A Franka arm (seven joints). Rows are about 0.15 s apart.
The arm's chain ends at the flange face. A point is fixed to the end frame.
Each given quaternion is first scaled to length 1.
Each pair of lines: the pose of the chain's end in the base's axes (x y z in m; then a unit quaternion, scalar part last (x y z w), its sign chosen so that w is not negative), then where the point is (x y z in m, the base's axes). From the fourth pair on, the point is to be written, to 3 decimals.
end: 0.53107 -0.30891 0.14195 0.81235 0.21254 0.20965 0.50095
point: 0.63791 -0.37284 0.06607
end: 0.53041 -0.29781 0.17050 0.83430 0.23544 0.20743 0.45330
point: 0.63532 -0.34965 0.08353
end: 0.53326 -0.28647 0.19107 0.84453 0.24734 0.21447 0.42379
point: 0.63824 -0.32970 0.09959
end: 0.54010 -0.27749 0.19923 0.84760 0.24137 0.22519 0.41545
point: 0.647 -0.318 0.109
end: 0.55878 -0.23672 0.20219 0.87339 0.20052 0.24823 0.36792
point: 0.667 -0.270 0.111
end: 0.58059 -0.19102 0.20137 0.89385 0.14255 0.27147 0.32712
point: 0.692 -0.221 0.112
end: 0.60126 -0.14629 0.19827 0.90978 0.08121 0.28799 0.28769
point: 0.715 -0.175 0.111
